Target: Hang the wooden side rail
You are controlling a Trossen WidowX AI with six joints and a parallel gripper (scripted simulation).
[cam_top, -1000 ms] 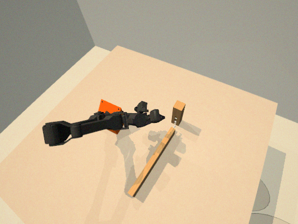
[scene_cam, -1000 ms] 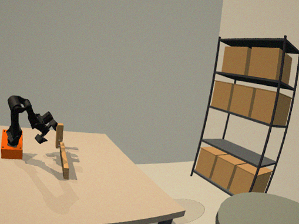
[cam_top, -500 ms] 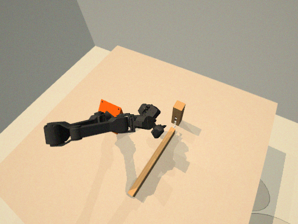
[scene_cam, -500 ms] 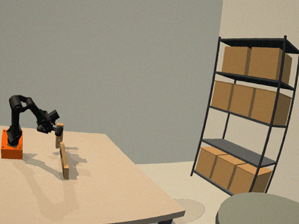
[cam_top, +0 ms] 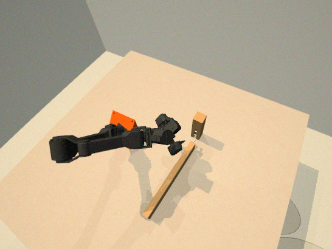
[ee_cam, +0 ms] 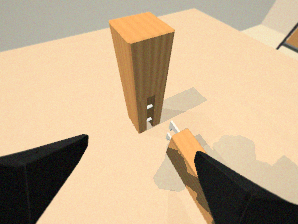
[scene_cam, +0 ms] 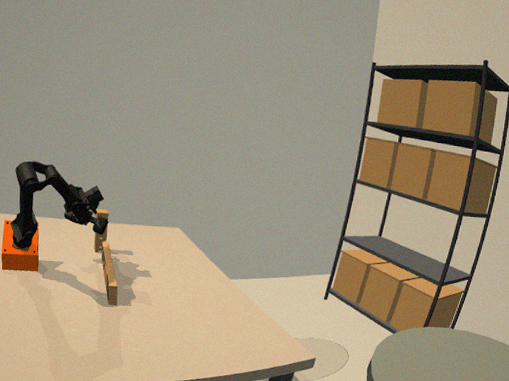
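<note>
Right now my gripper tip is 10 cm to the right of the headboard post, 5 cm above it and 4 cm short of it.
</note>
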